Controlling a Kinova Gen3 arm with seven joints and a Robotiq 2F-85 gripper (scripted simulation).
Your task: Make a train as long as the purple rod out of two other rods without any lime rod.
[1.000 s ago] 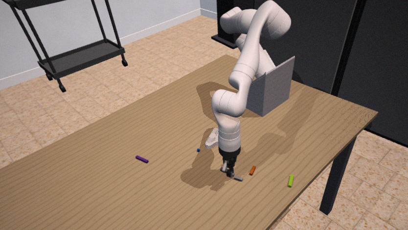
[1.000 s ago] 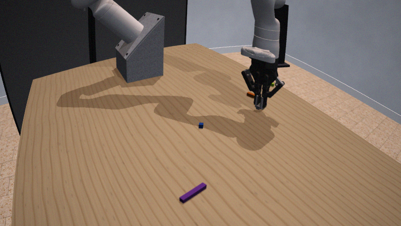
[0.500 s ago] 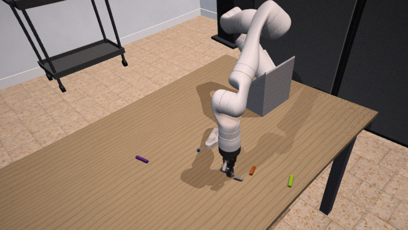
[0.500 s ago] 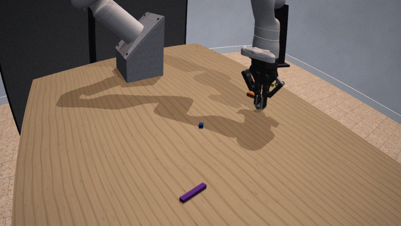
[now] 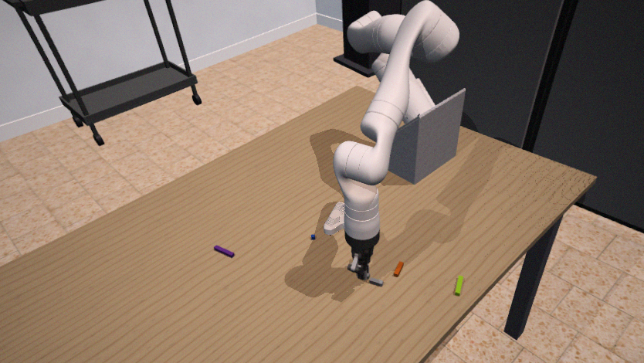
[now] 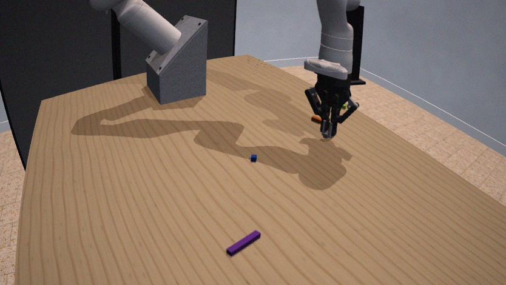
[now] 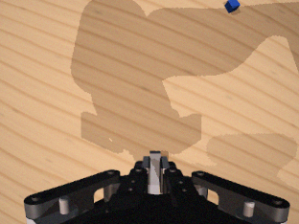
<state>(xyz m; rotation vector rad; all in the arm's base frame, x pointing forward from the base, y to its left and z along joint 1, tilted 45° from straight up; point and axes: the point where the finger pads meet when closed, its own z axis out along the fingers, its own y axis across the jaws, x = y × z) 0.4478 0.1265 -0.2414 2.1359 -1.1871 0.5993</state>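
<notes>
The orange rod lies 80 mm behind my hand, 30 mm to the left of it and 30 mm below it. From my hand the other things lie so: lime rod: 150 mm behind, 150 mm to the left, 30 mm below; then purple rod: 220 mm ahead, 290 mm to the right, 30 mm below; then blue rod: 10 mm ahead, 190 mm to the right, 30 mm below.
</notes>
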